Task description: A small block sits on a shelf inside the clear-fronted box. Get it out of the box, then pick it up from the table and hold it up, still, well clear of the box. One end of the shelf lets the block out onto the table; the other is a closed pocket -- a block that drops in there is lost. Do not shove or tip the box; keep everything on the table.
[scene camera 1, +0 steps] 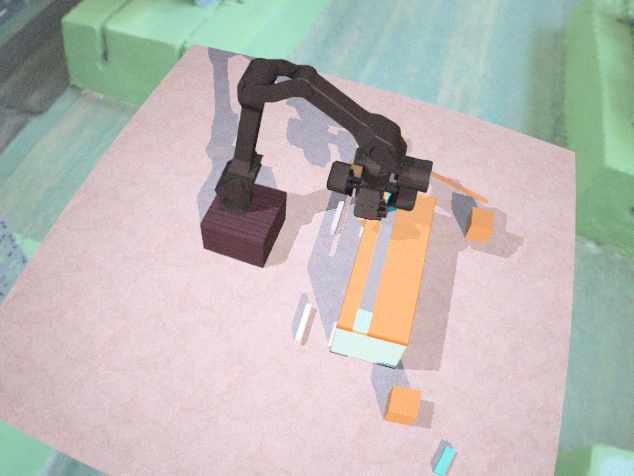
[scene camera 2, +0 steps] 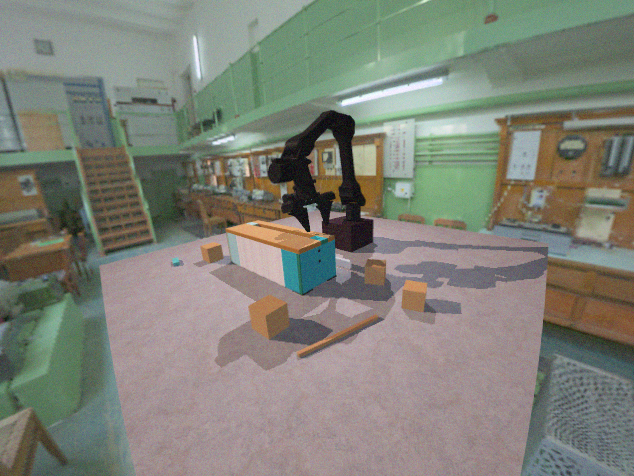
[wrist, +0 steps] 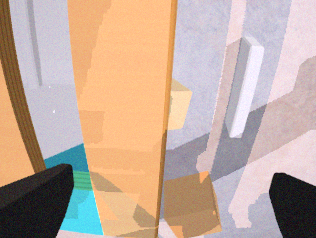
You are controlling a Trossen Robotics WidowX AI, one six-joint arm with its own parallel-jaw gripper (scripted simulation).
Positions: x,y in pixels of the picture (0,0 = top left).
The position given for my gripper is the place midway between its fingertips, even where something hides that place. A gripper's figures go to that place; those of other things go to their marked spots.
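Pale orange block (wrist: 180,95), 0.19 m from the lens. My gripper (wrist: 174,182), 0.10 m from the lens.
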